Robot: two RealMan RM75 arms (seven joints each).
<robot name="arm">
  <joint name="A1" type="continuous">
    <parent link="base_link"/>
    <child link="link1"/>
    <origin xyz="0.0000 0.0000 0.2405"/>
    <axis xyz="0 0 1"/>
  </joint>
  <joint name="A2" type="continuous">
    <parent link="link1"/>
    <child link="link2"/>
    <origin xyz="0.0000 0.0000 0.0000"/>
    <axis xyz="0 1 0"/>
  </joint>
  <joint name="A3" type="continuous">
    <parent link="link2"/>
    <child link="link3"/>
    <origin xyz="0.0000 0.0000 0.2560"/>
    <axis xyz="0 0 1"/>
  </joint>
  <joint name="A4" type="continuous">
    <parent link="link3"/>
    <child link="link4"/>
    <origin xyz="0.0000 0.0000 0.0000"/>
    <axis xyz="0 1 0"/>
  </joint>
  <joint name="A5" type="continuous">
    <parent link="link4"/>
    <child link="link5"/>
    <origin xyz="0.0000 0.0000 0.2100"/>
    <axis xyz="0 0 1"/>
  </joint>
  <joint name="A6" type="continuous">
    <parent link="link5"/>
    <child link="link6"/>
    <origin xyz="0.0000 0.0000 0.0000"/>
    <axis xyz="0 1 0"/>
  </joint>
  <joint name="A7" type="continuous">
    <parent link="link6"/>
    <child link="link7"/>
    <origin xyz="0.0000 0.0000 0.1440"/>
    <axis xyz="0 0 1"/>
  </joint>
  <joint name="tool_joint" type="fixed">
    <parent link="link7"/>
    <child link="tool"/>
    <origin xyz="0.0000 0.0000 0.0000"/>
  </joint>
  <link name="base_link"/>
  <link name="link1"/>
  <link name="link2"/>
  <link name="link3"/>
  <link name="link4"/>
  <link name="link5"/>
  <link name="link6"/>
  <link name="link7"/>
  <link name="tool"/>
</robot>
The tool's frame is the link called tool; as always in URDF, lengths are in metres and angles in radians. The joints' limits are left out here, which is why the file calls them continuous.
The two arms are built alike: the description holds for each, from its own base.
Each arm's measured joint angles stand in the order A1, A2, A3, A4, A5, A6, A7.
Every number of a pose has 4 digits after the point. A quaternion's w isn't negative.
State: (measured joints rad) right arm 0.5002 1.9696 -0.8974 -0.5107 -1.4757 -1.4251 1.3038; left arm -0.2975 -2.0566 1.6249 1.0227 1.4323 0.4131 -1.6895
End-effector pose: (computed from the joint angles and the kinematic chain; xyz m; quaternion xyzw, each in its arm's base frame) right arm 0.2641 0.3562 0.0349 -0.8804 0.2267 0.3511 0.2242; left arm -0.2429 0.3803 -0.0237 -0.8386 -0.3035 -0.1874 0.4118
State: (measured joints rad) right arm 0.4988 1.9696 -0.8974 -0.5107 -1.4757 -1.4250 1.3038; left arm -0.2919 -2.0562 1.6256 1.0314 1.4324 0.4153 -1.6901
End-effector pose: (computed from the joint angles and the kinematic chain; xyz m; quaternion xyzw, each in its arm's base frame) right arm 0.2646 0.3559 0.0349 -0.8802 0.2273 0.3509 0.2245; left arm -0.2422 0.3795 -0.0229 -0.8386 -0.3025 -0.1891 0.4118
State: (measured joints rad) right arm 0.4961 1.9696 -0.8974 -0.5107 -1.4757 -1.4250 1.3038; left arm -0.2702 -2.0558 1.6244 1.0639 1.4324 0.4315 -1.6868
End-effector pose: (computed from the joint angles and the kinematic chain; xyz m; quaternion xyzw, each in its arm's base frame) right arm 0.2656 0.3551 0.0349 -0.8799 0.2285 0.3506 0.2250; left arm -0.2395 0.3759 -0.0196 -0.8398 -0.2970 -0.1961 0.4100
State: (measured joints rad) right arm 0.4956 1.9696 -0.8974 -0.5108 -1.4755 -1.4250 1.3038; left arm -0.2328 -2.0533 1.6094 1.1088 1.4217 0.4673 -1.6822
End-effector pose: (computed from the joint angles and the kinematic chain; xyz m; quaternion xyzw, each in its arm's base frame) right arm 0.2657 0.3550 0.0349 -0.8798 0.2287 0.3506 0.2251; left arm -0.2387 0.3697 -0.0116 -0.8381 -0.2955 -0.2101 0.4076
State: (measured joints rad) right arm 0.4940 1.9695 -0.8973 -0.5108 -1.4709 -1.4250 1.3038; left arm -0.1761 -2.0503 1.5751 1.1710 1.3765 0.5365 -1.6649
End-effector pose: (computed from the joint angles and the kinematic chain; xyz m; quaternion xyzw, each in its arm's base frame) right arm 0.2660 0.3549 0.0355 -0.8787 0.2294 0.3523 0.2264; left arm -0.2375 0.3598 0.0032 -0.8320 -0.2967 -0.2406 0.4023
